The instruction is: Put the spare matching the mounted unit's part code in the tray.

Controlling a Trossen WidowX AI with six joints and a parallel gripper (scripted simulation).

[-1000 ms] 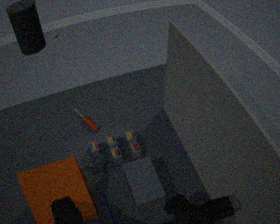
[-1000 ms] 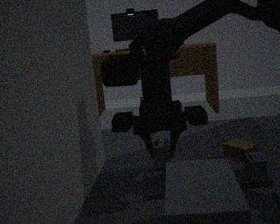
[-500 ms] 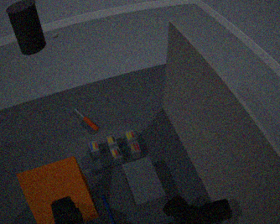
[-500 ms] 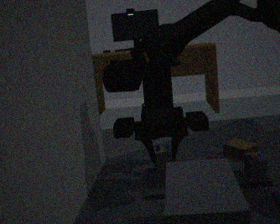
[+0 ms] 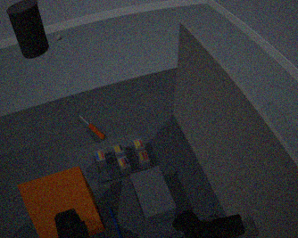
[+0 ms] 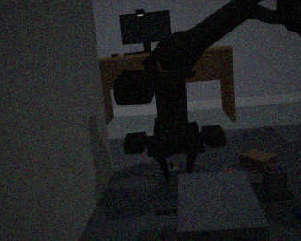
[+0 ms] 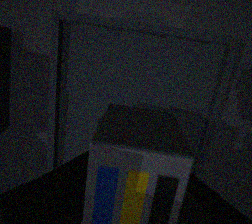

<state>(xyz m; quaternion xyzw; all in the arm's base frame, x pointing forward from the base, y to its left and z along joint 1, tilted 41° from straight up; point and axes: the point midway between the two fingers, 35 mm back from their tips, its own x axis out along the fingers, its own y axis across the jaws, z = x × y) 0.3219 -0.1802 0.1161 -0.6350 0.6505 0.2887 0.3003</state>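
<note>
Right now the pale grey tray is 30 mm below my gripper tip. The rest, counted from my gripper tip: grey mounted unit: 40 mm behind, 220 mm to the left, 20 mm above; then brown box: 190 mm behind, 110 mm to the right, 20 mm below; then spare block: 20 mm above.
</note>
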